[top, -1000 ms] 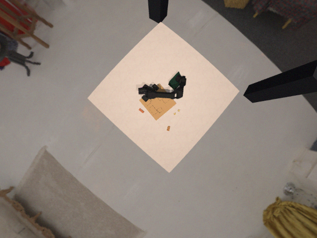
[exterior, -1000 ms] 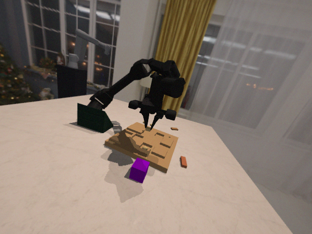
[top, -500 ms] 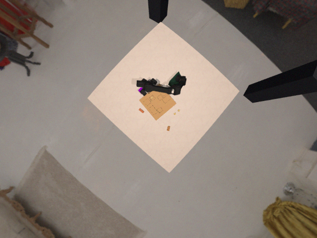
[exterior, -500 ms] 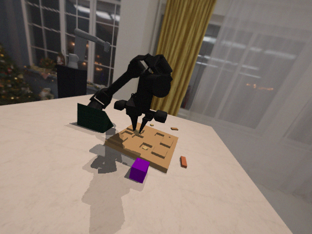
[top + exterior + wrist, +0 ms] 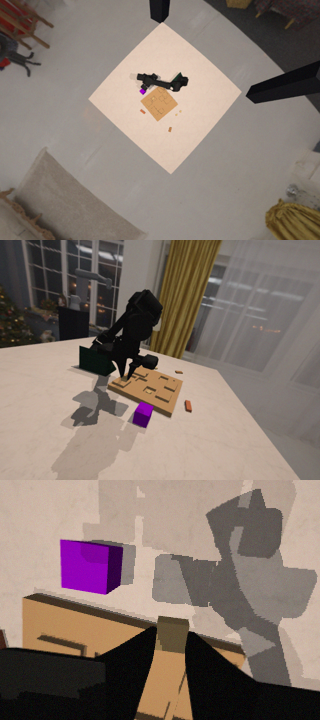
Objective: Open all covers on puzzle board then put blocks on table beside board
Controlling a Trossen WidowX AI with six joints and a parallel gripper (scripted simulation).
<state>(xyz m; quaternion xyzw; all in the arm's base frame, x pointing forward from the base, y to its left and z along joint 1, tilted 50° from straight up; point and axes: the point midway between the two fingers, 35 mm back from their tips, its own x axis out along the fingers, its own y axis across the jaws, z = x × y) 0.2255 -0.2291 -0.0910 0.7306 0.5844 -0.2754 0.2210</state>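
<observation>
The tan puzzle board lies 17 cm to the left of my gripper tip, 10 cm below it and 8 cm ahead of it. Round my gripper tip: purple cube: 9 cm below, 9 cm ahead, 4 cm to the right; orange block: 28 cm ahead, 11 cm below, 9 cm to the left.
</observation>
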